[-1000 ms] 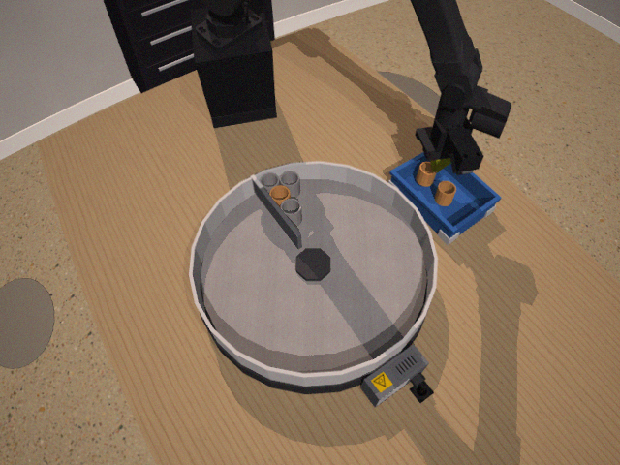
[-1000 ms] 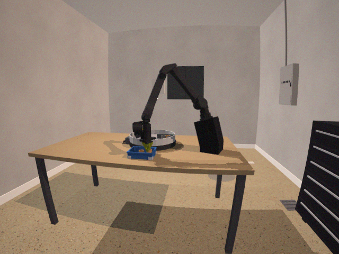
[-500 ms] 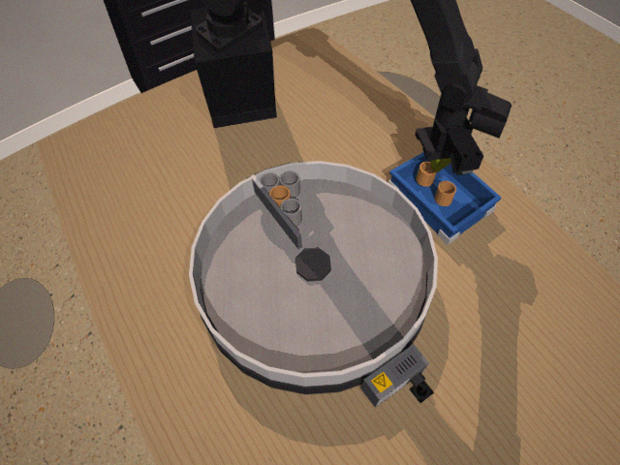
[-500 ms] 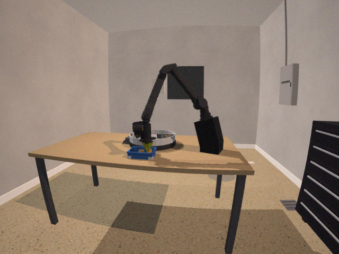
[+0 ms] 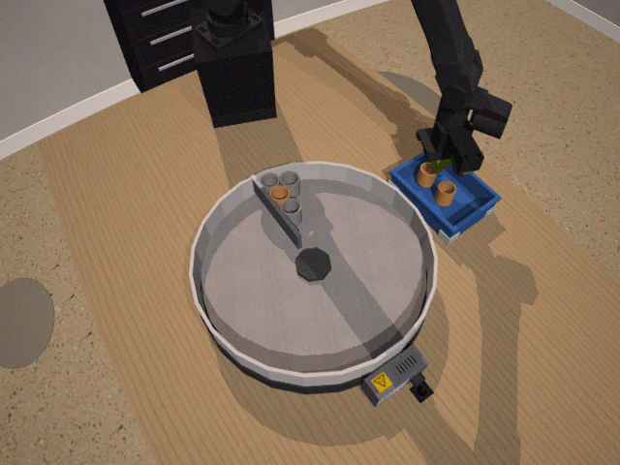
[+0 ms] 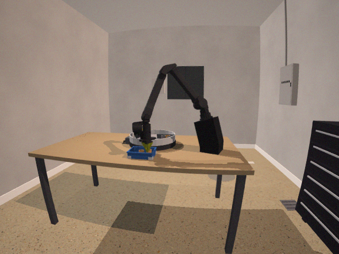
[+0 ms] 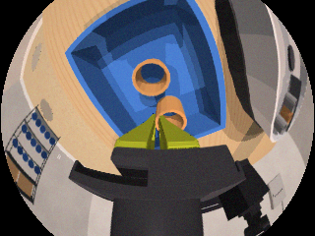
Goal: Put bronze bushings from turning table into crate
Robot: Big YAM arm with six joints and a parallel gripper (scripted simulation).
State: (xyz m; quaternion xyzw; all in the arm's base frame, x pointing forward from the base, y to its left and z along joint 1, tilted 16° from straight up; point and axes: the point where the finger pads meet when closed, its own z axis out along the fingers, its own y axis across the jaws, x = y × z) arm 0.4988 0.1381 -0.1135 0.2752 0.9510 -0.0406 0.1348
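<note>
The crate is 4 cm ahead of my hand, 2 cm to the right of it and 2 cm below it. Round my hand: grey turning table: 35 cm to the right, 2 cm behind, 1 cm above.
</note>
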